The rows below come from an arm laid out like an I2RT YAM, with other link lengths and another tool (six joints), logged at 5 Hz.
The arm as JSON. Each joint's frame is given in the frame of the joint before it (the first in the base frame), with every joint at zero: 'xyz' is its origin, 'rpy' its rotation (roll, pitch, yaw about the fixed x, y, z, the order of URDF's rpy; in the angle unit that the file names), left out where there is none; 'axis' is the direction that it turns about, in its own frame. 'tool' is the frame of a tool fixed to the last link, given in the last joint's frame.
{
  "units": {
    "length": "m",
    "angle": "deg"
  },
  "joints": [
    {
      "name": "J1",
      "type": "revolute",
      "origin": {
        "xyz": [
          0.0,
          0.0,
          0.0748
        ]
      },
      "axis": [
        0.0,
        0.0,
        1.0
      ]
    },
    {
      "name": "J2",
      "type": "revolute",
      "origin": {
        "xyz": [
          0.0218,
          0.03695,
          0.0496
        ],
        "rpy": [
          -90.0,
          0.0,
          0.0
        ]
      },
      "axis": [
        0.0,
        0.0,
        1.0
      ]
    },
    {
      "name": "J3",
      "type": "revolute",
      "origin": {
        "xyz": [
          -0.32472,
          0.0,
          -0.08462
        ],
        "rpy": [
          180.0,
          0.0,
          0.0
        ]
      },
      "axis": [
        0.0,
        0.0,
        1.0
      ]
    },
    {
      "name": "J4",
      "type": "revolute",
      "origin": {
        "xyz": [
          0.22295,
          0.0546,
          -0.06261
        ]
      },
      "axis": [
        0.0,
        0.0,
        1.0
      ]
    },
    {
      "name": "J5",
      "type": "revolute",
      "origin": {
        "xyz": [
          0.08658,
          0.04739,
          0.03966
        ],
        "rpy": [
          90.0,
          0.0,
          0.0
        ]
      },
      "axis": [
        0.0,
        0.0,
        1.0
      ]
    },
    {
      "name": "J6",
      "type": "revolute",
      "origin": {
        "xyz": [
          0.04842,
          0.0,
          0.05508
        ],
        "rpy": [
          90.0,
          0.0,
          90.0
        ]
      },
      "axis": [
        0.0,
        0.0,
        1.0
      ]
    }
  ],
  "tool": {
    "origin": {
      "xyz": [
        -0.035,
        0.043,
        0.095
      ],
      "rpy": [
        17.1,
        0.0,
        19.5
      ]
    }
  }
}
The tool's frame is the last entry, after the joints.
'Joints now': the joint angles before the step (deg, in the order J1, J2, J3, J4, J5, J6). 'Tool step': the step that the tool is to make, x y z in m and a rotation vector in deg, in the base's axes. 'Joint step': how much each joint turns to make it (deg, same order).
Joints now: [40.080 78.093 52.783 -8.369 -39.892 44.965]
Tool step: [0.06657 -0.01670 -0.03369 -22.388 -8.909 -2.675]
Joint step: [-4.492 11.358 19.801 -26.983 14.678 -21.481]
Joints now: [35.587 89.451 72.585 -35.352 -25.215 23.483]
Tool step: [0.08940 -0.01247 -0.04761 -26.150 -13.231 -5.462]
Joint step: [0.842 13.686 15.405 -8.793 27.539 -11.201]
